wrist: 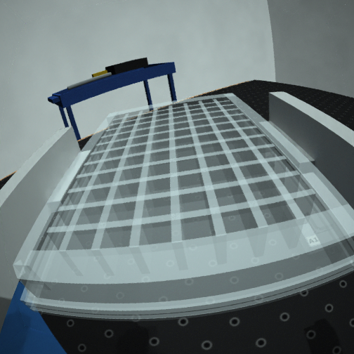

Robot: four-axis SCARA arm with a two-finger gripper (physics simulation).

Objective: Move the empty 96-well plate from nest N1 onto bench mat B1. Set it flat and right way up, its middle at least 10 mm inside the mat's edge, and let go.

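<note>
The clear 96-well plate fills the middle of the wrist view, with its well grid facing up and an "A1" label near its front right corner. It looks level. My gripper is shut on it, with one pale finger along each long side. The dark perforated bench top shows through the plate and below it, so the plate is held above the bench. A flat blue area shows at the lower left corner, partly hidden by the plate; I cannot tell for certain whether it is mat B1. Nest N1 does not show.
A blue bench-like stand with a black box and a small yellow item on it stands in the left background. The dark bench top with ringed holes stretches below the plate and to the back right. Grey walls stand behind.
</note>
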